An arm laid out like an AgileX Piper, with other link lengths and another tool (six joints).
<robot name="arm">
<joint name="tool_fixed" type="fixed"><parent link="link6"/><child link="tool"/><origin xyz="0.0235 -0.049 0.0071" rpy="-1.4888 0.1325 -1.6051"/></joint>
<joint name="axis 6" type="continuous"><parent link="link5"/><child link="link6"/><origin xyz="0.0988 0 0.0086"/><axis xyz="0.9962 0 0.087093"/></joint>
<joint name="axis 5" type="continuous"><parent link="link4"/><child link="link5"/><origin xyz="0 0 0"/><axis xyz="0 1 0"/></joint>
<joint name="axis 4" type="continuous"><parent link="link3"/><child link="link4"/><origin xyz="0.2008 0 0.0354"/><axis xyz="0.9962 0 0.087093"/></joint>
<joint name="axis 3" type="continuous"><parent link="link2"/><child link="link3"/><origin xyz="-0.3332 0 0.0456"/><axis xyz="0 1 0"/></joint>
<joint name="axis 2" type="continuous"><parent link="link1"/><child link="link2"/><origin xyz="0 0 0"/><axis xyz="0 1 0"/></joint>
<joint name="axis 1" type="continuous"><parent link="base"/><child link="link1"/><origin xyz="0 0 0.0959"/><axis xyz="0 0 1"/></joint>
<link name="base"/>
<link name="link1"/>
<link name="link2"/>
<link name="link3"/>
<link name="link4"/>
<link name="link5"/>
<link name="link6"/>
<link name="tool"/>
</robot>
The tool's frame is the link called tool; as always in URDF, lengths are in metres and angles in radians. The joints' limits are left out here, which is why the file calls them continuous.
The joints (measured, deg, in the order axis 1, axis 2, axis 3, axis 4, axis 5, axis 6), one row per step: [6.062, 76.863, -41.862, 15.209, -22.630, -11.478]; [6.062, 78.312, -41.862, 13.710, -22.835, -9.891]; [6.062, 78.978, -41.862, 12.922, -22.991, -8.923]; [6.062, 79.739, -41.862, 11.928, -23.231, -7.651]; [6.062, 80.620, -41.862, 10.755, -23.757, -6.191]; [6.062, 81.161, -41.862, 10.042, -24.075, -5.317]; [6.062, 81.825, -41.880, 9.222, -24.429, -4.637]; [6.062, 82.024, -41.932, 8.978, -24.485, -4.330]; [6.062, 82.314, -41.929, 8.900, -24.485, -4.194]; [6.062, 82.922, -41.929, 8.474, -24.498, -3.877]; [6.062, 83.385, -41.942, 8.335, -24.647, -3.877]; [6.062, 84.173, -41.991, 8.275, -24.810, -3.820]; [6.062, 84.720, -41.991, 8.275, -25.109, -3.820]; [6.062, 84.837, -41.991, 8.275, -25.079, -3.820]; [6.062, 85.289, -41.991, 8.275, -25.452, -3.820]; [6.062, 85.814, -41.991, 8.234, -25.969, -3.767]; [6.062, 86.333, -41.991, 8.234, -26.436, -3.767]
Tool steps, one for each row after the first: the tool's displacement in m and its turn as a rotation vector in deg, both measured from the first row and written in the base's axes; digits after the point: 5 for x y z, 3 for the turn. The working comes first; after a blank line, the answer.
Tool pose at each row, in the base's axes (x y z in m, rotation vector in deg; the steps are taken from these numbers as rounded here): [0.27526, -0.03247, 0.33074, -66.990, 81.552, -60.643]; [0.28158, -0.03074, 0.32428, -67.945, 82.115, -59.695]; [0.28445, -0.02989, 0.32125, -68.233, 82.379, -59.153]; [0.28772, -0.02886, 0.31782, -68.464, 82.655, -58.475]; [0.29152, -0.02771, 0.31432, -68.577, 82.792, -57.831]; [0.29384, -0.02698, 0.31214, -68.664, 82.872, -57.432]; [0.29672, -0.02609, 0.30972, -69.053, 82.826, -57.175]; [0.29765, -0.02580, 0.30903, -69.089, 82.864, -57.013]; [0.29873, -0.02562, 0.30747, -69.263, 83.089, -56.830]; [0.30110, -0.02500, 0.30444, -69.818, 83.363, -56.516]; [0.30291, -0.02472, 0.30253, -70.159, 83.487, -56.465]; [0.30590, -0.02440, 0.29899, -70.584, 83.903, -56.242]; [0.30792, -0.02427, 0.29674, -70.762, 84.103, -56.189]; [0.30832, -0.02422, 0.29605, -70.869, 84.210, -56.126]; [0.31001, -0.02414, 0.29444, -70.924, 84.289, -56.151]; [0.31201, -0.02403, 0.29270, -70.921, 84.319, -56.200]; [0.31394, -0.02395, 0.29090, -70.956, 84.382, -56.250]

[0.00632, 0.00173, -0.00646, 0.130, 1.117, 0.485]; [0.00919, 0.00258, -0.00949, 0.345, 1.569, 0.713]; [0.01246, 0.00361, -0.01292, 0.680, 2.025, 0.989]; [0.01626, 0.00476, -0.01642, 1.044, 2.315, 1.293]; [0.01858, 0.00549, -0.01860, 1.258, 2.502, 1.489]; [0.02146, 0.00638, -0.02102, 1.187, 2.751, 1.776]; [0.02239, 0.00667, -0.02171, 1.274, 2.831, 1.852]; [0.02347, 0.00685, -0.02327, 1.317, 3.121, 1.869]; [0.02584, 0.00747, -0.02630, 1.224, 3.693, 2.044]; [0.02765, 0.00775, -0.02821, 1.071, 3.984, 2.100]; [0.03064, 0.00807, -0.03175, 1.014, 4.556, 2.098]; [0.03266, 0.00820, -0.03400, 0.967, 4.803, 2.060]; [0.03306, 0.00825, -0.03469, 0.957, 4.950, 2.061]; [0.03475, 0.00833, -0.03630, 0.919, 5.029, 2.017]; [0.03675, 0.00844, -0.03804, 0.893, 5.037, 1.971]; [0.03868, 0.00852, -0.03984, 0.849, 5.088, 1.917]
